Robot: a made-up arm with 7 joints. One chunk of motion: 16 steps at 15 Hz.
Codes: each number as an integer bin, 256 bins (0 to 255) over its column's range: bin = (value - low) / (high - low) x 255, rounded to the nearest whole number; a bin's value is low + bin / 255 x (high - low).
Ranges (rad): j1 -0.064..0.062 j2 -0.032..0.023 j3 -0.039..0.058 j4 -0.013..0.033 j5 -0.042..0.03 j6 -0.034..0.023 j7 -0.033..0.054
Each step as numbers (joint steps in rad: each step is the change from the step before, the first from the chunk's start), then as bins.
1 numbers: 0.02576 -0.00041 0.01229 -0.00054 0.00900 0.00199 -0.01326
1 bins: 182 146 135 69 181 161 58
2 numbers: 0.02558 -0.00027 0.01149 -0.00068 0.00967 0.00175 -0.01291
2 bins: 181 147 133 68 183 160 59
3 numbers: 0.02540 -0.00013 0.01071 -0.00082 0.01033 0.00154 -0.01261
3 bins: 181 148 131 68 185 159 60
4 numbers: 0.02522 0.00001 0.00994 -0.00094 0.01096 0.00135 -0.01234
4 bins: 181 148 129 67 188 158 61
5 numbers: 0.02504 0.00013 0.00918 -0.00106 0.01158 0.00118 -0.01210
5 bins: 180 149 127 66 190 157 61
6 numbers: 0.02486 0.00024 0.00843 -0.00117 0.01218 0.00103 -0.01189
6 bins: 180 149 125 66 192 157 62
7 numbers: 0.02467 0.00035 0.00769 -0.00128 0.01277 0.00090 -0.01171
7 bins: 179 150 123 65 194 156 62
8 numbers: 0.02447 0.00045 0.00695 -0.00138 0.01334 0.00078 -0.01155
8 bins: 179 150 121 64 196 156 63
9 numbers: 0.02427 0.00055 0.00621 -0.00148 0.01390 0.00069 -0.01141
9 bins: 179 151 119 64 198 155 63
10 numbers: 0.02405 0.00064 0.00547 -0.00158 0.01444 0.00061 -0.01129
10 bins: 178 151 117 63 200 155 64
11 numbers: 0.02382 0.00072 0.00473 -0.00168 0.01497 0.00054 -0.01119
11 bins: 178 152 115 63 202 155 64
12 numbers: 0.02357 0.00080 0.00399 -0.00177 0.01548 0.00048 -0.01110
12 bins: 177 152 113 62 204 154 64
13 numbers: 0.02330 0.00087 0.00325 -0.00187 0.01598 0.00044 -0.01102
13 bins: 177 152 111 62 205 154 64
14 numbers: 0.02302 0.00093 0.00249 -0.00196 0.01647 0.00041 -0.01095
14 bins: 176 153 109 61 207 154 65
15 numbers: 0.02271 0.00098 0.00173 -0.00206 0.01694 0.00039 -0.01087
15 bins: 175 153 107 61 209 154 65
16 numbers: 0.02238 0.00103 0.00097 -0.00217 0.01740 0.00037 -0.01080
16 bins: 175 153 105 60 210 154 65
